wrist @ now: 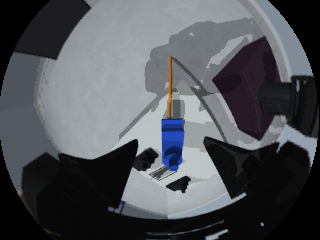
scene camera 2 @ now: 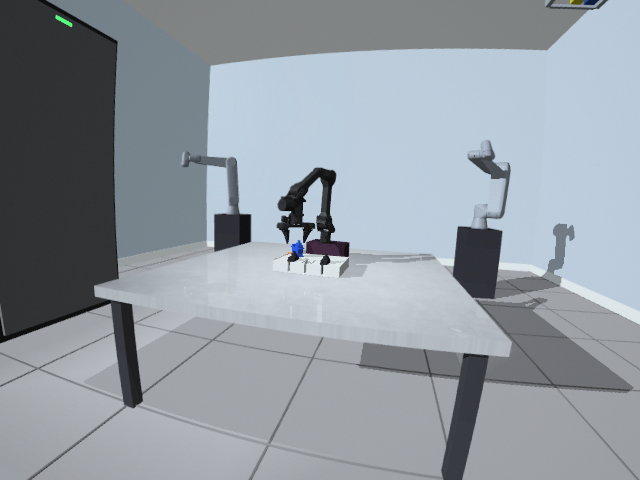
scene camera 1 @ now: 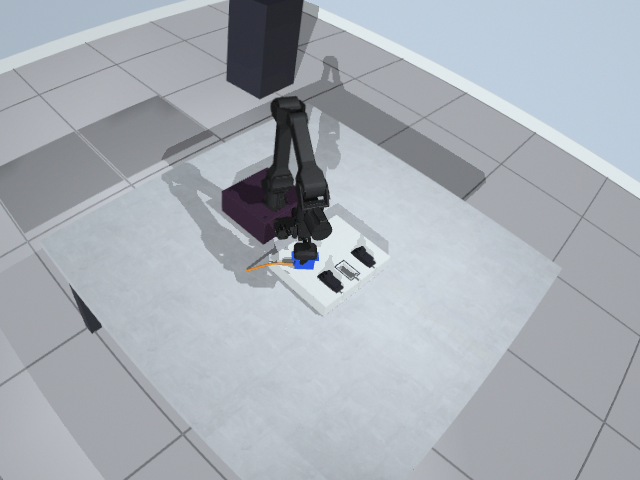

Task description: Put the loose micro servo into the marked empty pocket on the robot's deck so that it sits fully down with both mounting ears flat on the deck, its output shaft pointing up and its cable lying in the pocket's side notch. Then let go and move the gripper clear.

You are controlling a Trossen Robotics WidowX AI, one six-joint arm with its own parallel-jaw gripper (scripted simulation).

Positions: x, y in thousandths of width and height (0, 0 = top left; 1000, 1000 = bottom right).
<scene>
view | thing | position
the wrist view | my gripper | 536, 590
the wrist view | blue micro servo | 539, 556
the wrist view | white deck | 614, 690
</scene>
